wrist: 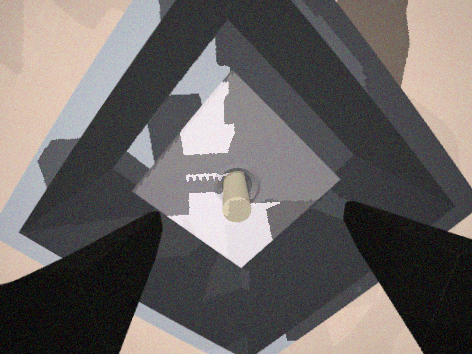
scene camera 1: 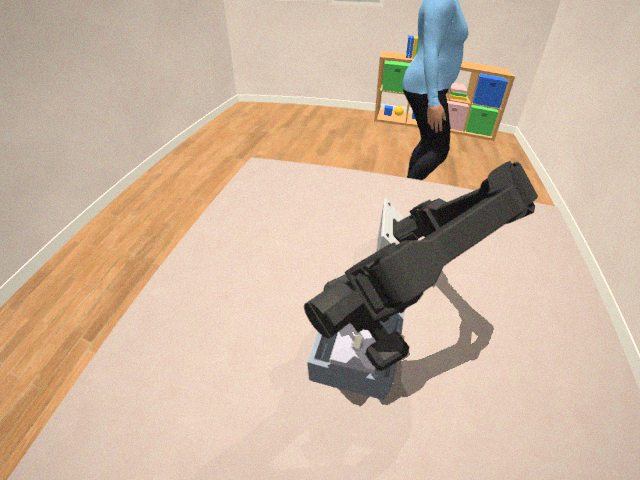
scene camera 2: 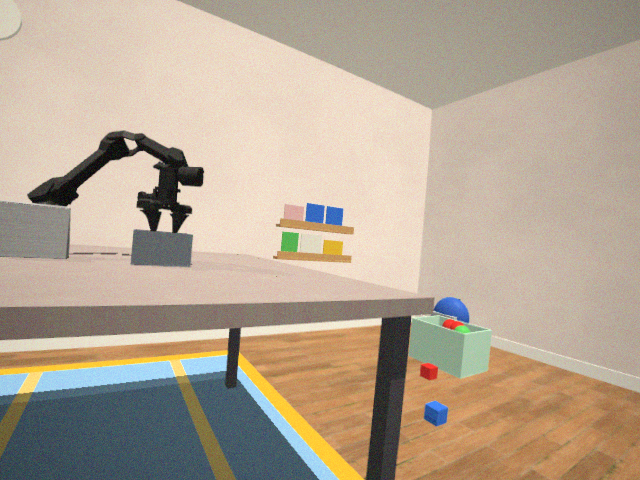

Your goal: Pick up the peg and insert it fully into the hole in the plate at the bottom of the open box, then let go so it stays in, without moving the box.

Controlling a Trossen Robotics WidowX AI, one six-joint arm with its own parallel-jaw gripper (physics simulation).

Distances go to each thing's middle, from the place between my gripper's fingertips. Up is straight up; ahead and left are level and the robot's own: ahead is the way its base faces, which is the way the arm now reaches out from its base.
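There's a pale peg (wrist: pixel 236 207) that's 1 cm behind my hand and 4 cm below it. The grey plate (scene camera 1: pixel 344 354) is 5 cm below my hand, and it's 1 cm behind it too. And the blue-grey box (scene camera 1: pixel 320 370), that one's 1 cm behind my hand and 4 cm below it.
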